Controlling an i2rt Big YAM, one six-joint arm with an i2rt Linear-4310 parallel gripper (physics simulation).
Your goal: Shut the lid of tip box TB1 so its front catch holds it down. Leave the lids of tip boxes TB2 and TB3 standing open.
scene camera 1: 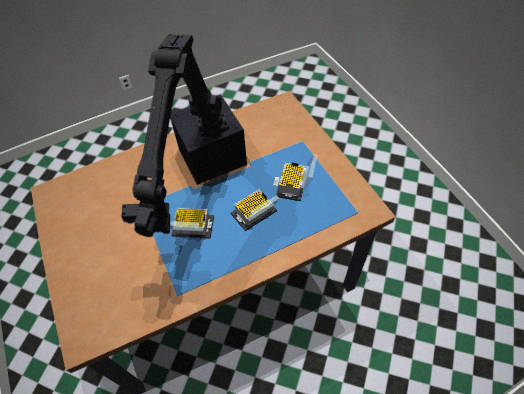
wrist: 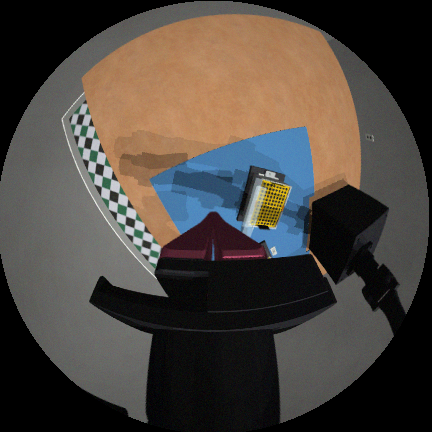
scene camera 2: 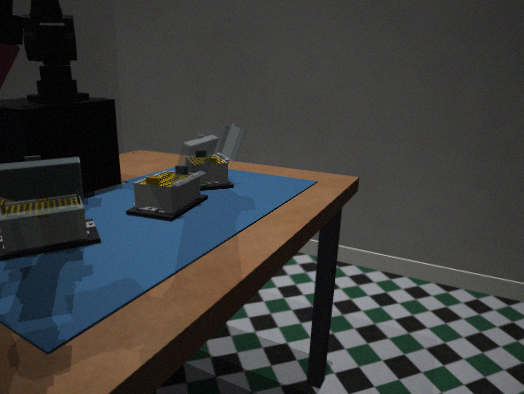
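Pixels of known places: gripper, fingertip midpoint: (scene camera 1: 162, 231) (wrist: 212, 216); arm's base, link origin: (scene camera 1: 212, 125) (wrist: 358, 257) (scene camera 2: 59, 100).
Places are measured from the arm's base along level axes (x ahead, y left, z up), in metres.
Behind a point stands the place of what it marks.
Note:
Three tip boxes with yellow tips stand on the blue mat; their labels are too small to read, so I cannot tell which is TB1. The left box (scene camera 1: 191, 218) {y -0.176, x 0.311, z -0.157 m} (scene camera 2: 45, 225) (wrist: 272, 204) {y -0.179, x 0.299, z -0.157 m} has its clear lid standing up, tall in scene camera 2. The middle box (scene camera 1: 253, 205) (scene camera 2: 165, 194) {y 0.024, x 0.368, z -0.169 m} and the far right box (scene camera 1: 292, 177) (scene camera 2: 214, 173) {y 0.239, x 0.287, z -0.178 m} also have open lids. My gripper (wrist: 212, 216) {y -0.273, x 0.443, z 0.004 m} is shut and empty, its dark red fingertips together. It hangs above the table near the left box's left end; its fingers are hidden in scene camera 1.
The blue mat (scene camera 1: 315, 207) {y 0.315, x 0.374, z -0.214 m} (scene camera 2: 150, 260) {y -0.108, x 0.497, z -0.214 m} (wrist: 285, 147) {y -0.306, x 0.221, z -0.214 m} lies on the wooden table (scene camera 1: 90, 255) {y -0.601, x 0.316, z -0.218 m} (scene camera 2: 255, 250) {y 0.022, x 0.589, z -0.217 m} (wrist: 225, 75) {y -0.510, x 0.346, z -0.217 m}. The black robot base (scene camera 1: 217, 152) {y -0.009, x 0.086, z -0.071 m} (scene camera 2: 60, 145) {y -0.047, x 0.092, z -0.094 m} (wrist: 345, 227) {y -0.122, x 0.105, z -0.053 m} stands behind the mat. In the wrist view, my fingers cover part of a second box.

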